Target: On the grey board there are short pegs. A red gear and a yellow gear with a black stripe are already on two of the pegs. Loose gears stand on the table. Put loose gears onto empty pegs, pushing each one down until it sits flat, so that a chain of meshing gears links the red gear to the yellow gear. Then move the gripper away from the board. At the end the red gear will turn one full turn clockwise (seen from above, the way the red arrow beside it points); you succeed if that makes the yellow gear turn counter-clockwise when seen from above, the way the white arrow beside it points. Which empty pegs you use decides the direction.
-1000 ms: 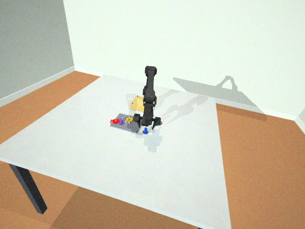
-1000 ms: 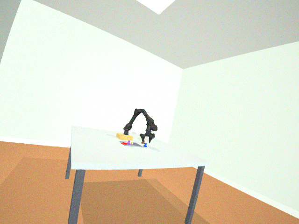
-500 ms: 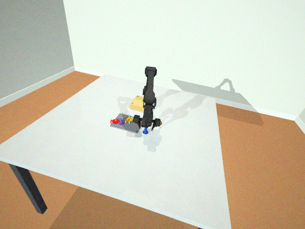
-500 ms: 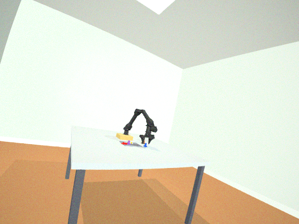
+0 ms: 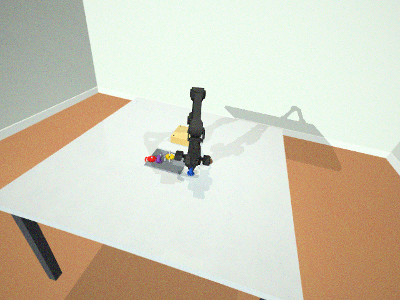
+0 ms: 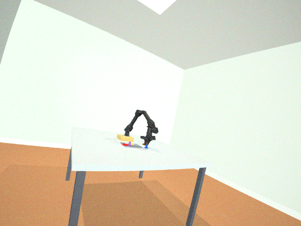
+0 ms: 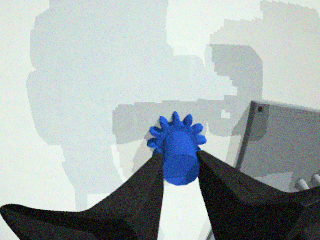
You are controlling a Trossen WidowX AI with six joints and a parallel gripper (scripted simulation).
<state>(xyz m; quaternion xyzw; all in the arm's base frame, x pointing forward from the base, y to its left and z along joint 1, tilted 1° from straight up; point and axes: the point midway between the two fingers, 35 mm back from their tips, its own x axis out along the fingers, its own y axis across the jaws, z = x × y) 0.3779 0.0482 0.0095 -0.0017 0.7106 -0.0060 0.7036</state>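
Now: the purple gear 5 cm behind my gripper tip and 19 cm to the right of it. The rest, counted from my gripper tip: blue gear 1 cm below; yellow gear 10 cm behind, 14 cm to the right, 1 cm below; brown gear 14 cm behind, 8 cm to the left, 1 cm below.
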